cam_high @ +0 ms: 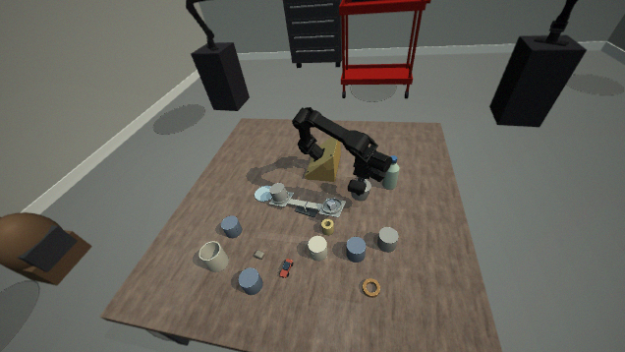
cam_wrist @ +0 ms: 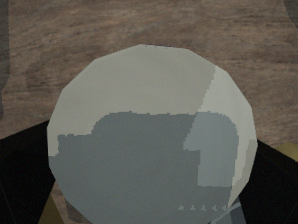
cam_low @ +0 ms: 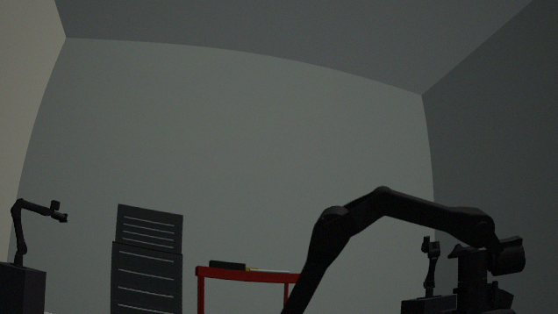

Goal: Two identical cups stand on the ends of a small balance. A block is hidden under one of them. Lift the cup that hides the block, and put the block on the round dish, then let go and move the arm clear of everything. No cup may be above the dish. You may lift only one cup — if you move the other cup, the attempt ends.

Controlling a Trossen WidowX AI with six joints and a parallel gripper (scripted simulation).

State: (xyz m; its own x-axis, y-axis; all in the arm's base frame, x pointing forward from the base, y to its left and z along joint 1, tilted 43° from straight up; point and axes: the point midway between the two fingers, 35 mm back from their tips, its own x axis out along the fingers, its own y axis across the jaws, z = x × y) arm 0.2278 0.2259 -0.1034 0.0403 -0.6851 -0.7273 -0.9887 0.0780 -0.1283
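Right now the grey block is 8 cm ahead of my gripper tip, 11 cm to the right of it and 3 cm below it. Round my gripper tip: green bottle 15 cm behind, 12 cm to the left; small balance 6 cm ahead, 23 cm to the right, 9 cm below; grey cup 2 cm to the left.
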